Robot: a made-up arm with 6 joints.
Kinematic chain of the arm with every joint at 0, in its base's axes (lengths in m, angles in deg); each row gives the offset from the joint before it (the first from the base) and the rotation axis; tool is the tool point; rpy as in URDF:
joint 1: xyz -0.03 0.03 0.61 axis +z
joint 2: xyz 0.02 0 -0.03 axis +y
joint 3: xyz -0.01 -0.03 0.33 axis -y
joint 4: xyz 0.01 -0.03 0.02 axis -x
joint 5: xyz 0.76 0 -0.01 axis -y
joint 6: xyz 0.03 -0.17 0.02 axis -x
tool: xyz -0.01 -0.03 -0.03 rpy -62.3 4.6 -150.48
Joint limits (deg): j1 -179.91..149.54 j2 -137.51..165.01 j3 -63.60..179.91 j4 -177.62..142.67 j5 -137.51..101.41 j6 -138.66..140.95
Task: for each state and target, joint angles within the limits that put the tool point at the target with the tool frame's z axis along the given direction. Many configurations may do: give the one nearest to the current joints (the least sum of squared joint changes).
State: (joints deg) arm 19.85 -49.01 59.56 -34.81 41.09 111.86
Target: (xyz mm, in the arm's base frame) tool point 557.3 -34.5 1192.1 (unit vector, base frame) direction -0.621 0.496 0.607
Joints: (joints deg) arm 17.83 -22.56 2.06 -14.96 61.50 124.62
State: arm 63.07 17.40 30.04 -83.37 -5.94 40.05
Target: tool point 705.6 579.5 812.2 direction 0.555 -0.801 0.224
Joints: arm 45.97 19.35 26.12 -72.56 33.21 56.26
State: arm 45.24 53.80 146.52 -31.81 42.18 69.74
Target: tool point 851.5 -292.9 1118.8 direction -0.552 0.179 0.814
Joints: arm -3.65 93.35 137.75 -15.15 15.53 85.05
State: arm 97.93 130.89 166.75 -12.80 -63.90 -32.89
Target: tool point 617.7 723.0 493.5 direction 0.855 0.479 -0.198
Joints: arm 60.88 154.66 177.54 -27.18 -73.51 10.73
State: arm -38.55 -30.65 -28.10 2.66 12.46 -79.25
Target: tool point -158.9 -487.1 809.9 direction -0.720 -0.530 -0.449
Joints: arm -80.27 -68.74 -61.29 10.34 -6.07 -70.83
